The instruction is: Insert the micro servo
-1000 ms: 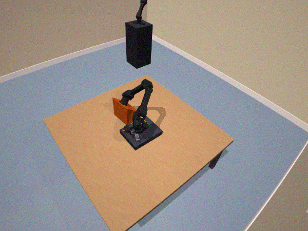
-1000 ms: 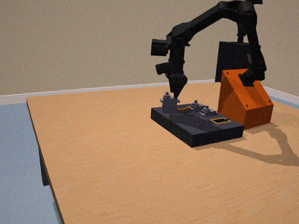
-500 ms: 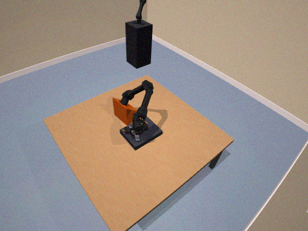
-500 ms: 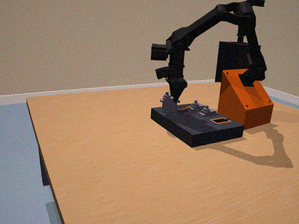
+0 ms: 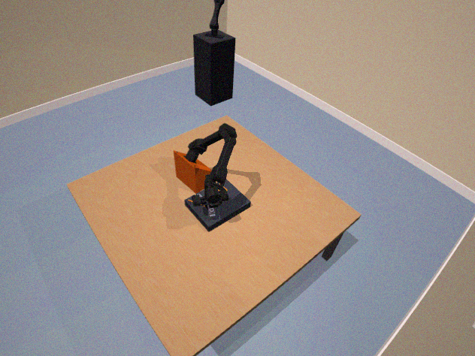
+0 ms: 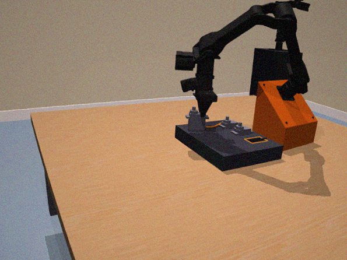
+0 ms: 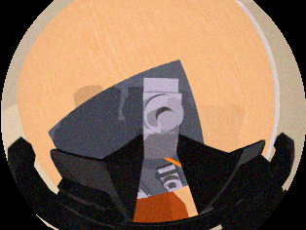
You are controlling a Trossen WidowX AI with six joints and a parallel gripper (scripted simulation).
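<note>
The dark deck lies 90 mm to the left of my gripper tip, 70 mm below it and 10 mm behind it.
</note>
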